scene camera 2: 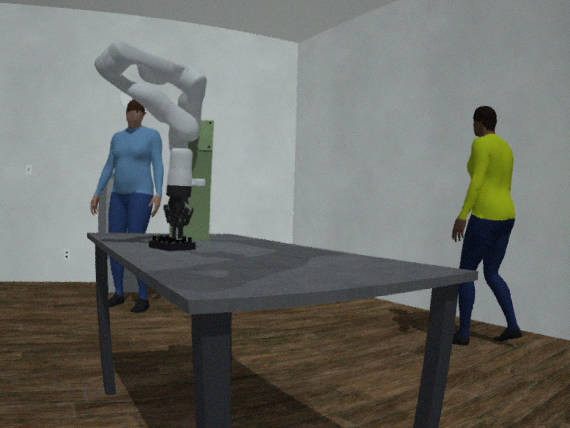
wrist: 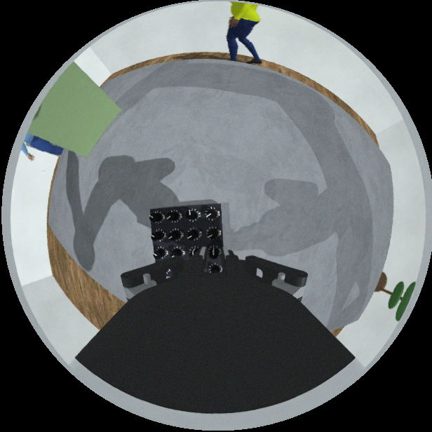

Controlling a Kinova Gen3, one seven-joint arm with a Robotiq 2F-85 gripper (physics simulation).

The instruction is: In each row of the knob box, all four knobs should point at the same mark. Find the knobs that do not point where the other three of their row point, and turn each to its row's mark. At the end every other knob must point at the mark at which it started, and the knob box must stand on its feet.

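Frame: origin at the arm's base, x ahead, y left, z up, level; metres.
Where they show: gripper, between the fingertips: [scene camera 2: 176, 239].
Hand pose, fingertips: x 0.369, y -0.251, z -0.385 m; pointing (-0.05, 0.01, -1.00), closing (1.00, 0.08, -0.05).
Note:
After its pixels a point has its place.
The black knob box [scene camera 2: 172, 246] @[x 0.385, y -0.275, z -0.405 m] [wrist: 184, 225] stands upright on the table. The wrist view shows white marks around its knobs. In the far row there, the two left knobs [wrist: 157, 217] [wrist: 174, 216] point lower left and the third knob [wrist: 193, 215] points nearly up. The rightmost knob [wrist: 214, 252] of the third row from the far edge points nearly up. My gripper [scene camera 2: 176, 236] @[x 0.369, y -0.251, z -0.385 m] [wrist: 214, 253] points down low over the box, its fingers slightly apart around that knob's place, gripping nothing. The fingers and gripper body hide much of the nearest row; several other pointers are too small to read.
The grey table [scene camera 2: 300, 270] @[x 0.846, y -0.209, z -0.419 m] [wrist: 225, 130] carries the box near its far left end in the scene view. A green panel [scene camera 2: 202, 200] @[x 0.072, y 0.036, z -0.266 m] [wrist: 75, 110] stands behind it. A person in blue [scene camera 2: 132, 160] stands behind the table, and a person in yellow [scene camera 2: 492, 175] [wrist: 244, 12] stands at the right.

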